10 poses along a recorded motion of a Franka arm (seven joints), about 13 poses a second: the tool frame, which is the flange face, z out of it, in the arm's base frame.
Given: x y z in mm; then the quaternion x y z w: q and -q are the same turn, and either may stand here.
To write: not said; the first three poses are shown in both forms.
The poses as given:
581 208 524 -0.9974 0.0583 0.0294 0.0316
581 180 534 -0.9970 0.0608 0.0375 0.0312
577 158 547 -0.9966 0.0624 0.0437 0.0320
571 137 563 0.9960 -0.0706 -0.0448 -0.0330
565 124 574 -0.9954 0.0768 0.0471 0.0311
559 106 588 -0.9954 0.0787 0.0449 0.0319
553 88 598 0.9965 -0.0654 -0.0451 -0.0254
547 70 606 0.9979 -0.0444 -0.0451 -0.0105
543 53 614 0.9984 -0.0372 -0.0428 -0.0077
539 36 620 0.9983 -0.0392 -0.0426 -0.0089
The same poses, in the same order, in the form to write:
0.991 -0.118 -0.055 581; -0.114 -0.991 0.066 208; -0.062 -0.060 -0.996 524; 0 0 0 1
0.990 -0.124 -0.071 581; -0.119 -0.991 0.067 180; -0.079 -0.058 -0.995 534; 0 0 0 1
0.988 -0.127 -0.083 577; -0.122 -0.990 0.069 158; -0.091 -0.058 -0.994 547; 0 0 0 1
0.986 -0.144 -0.085 571; -0.138 -0.988 0.072 137; -0.094 -0.059 -0.994 563; 0 0 0 1
0.984 -0.156 -0.089 565; -0.150 -0.986 0.069 124; -0.099 -0.055 -0.994 574; 0 0 0 1
0.984 -0.160 -0.084 559; -0.154 -0.986 0.071 106; -0.094 -0.056 -0.994 588; 0 0 0 1
0.987 -0.133 -0.087 553; -0.128 -0.990 0.057 88; -0.093 -0.045 -0.995 598; 0 0 0 1
0.992 -0.090 -0.089 547; -0.088 -0.996 0.025 70; -0.091 -0.017 -0.996 606; 0 0 0 1
0.994 -0.075 -0.085 543; -0.074 -0.997 0.019 53; -0.086 -0.012 -0.996 614; 0 0 0 1
0.993 -0.079 -0.084 539; -0.078 -0.997 0.021 36; -0.086 -0.014 -0.996 620; 0 0 0 1

